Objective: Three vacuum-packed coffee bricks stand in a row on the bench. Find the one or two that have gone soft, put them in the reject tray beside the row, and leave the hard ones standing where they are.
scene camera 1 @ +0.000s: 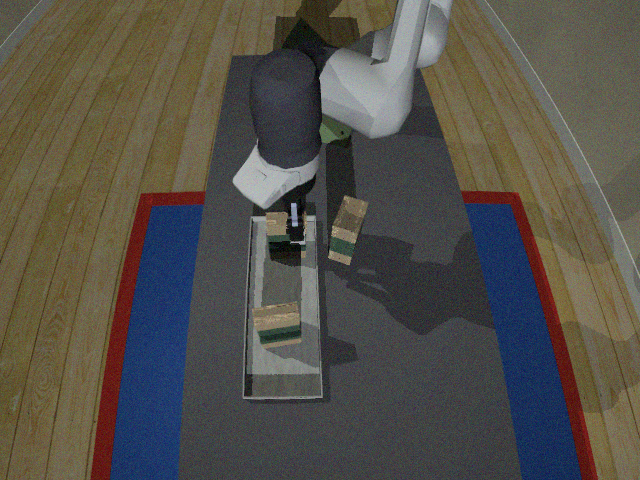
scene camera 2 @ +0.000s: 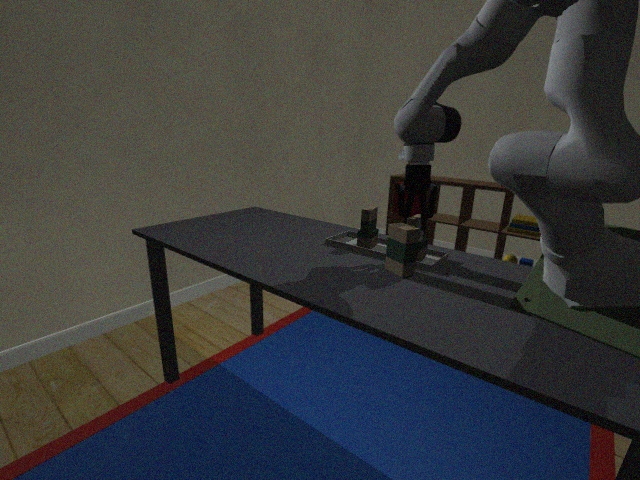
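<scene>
The long pale reject tray point(scene camera 1: 283, 386) lies on the dark bench. My gripper point(scene camera 1: 296, 232) points down over its far end and is shut on a tan brick with a green band point(scene camera 1: 276, 224), which is upright and low in the tray; whether it touches the tray floor is hidden. A second coffee brick point(scene camera 1: 277, 324) point(scene camera 2: 367, 228) stands slightly turned in the nearer half of the tray. The third coffee brick point(scene camera 1: 348, 229) point(scene camera 2: 401, 250) stands on the bench beside the tray. In the scene camera 2 view the fingertips and held brick are partly hidden behind the third brick.
The bench point(scene camera 1: 413, 392) point(scene camera 2: 232, 242) bears the arm's green base plate point(scene camera 1: 333, 130) point(scene camera 2: 584, 315) at its far end. A brown shelf unit point(scene camera 2: 466, 204) stands behind it. A blue mat with a red border point(scene camera 1: 149, 310) lies under the bench.
</scene>
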